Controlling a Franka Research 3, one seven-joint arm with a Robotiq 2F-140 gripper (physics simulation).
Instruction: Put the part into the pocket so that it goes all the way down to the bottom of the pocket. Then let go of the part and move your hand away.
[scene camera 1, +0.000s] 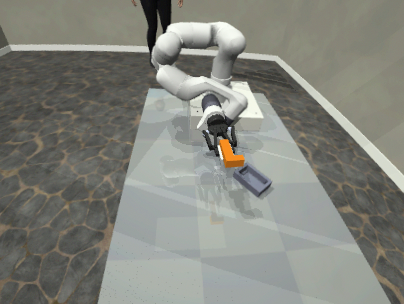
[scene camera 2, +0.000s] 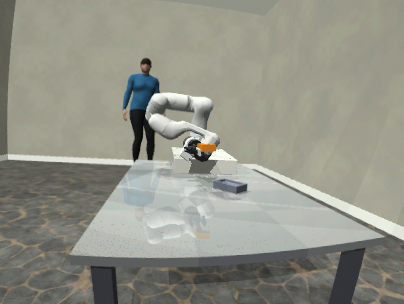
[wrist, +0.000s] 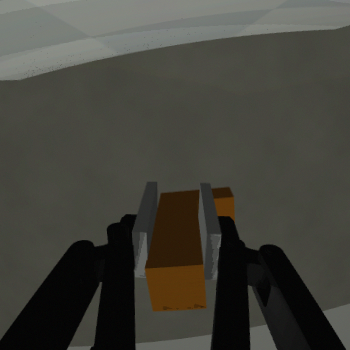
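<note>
An orange L-shaped part (scene camera 1: 231, 159) (scene camera 2: 207, 148) (wrist: 175, 230) is held in the air above the table. My gripper (scene camera 1: 220, 150) (wrist: 177, 200) is shut on its long leg, with one pad on each side; the short leg shows beyond the right pad in the wrist view. In scene camera 2 the gripper (scene camera 2: 197, 151) is small and dark beside the part. The grey-blue block with the pocket (scene camera 1: 262, 188) (scene camera 2: 230, 188) stands on the table, in front of and to the right of the part in scene camera 1. The block does not show in the wrist view.
The pale reflective table (scene camera 1: 170, 270) (scene camera 2: 150, 250) (wrist: 50, 47) carries the white robot base (scene camera 1: 252, 122) (scene camera 2: 222, 167) at its far end. A person in a blue top (scene camera 2: 143, 90) stands behind the table. Reflections of the arm and part show on the table top.
</note>
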